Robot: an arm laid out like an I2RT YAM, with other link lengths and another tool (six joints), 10 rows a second.
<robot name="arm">
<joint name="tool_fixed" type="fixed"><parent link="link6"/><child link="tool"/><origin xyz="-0.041 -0.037 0.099" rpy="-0.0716 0 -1.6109"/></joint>
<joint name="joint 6" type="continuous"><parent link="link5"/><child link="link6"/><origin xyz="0 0.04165 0.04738" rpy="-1.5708 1.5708 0"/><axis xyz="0 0 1"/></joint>
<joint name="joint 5" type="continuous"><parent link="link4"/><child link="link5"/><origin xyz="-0.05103 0.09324 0.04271" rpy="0 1.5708 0"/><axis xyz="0 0 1"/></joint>
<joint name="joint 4" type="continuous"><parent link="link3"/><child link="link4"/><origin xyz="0.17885 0.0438 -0.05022" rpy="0 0 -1.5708"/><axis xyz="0 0 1"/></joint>
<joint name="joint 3" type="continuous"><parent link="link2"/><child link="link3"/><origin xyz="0 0.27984 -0.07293" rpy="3.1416 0 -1.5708"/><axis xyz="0 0 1"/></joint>
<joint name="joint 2" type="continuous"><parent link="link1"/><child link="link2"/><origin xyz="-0.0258 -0.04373 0.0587" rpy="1.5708 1.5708 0"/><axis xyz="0 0 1"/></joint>
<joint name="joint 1" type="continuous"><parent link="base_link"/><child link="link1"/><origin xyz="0 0 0.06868" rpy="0 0 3.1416"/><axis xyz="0 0 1"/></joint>
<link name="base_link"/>
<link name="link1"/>
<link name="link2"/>
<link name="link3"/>
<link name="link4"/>
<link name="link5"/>
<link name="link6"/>
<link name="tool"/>
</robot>
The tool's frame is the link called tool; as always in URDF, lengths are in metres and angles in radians. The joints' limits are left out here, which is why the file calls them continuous.
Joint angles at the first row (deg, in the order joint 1, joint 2, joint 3, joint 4, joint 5, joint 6):
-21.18, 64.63, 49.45, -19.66, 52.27, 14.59
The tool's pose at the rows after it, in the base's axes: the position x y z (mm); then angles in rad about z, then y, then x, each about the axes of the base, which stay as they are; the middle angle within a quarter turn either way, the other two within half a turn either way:
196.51, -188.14, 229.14, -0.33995, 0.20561, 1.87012
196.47, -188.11, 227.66, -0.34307, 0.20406, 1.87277
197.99, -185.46, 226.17, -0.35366, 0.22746, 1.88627
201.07, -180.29, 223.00, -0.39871, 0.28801, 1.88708
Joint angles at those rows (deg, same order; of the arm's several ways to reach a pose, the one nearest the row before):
-21.18, 64.62, 49.35, -20.03, 52.24, 15.28
-21.18, 64.77, 49.18, -19.99, 52.25, 15.36
-21.19, 64.52, 48.99, -19.91, 50.74, 14.70
-20.64, 63.41, 46.64, -16.34, 48.41, 10.33

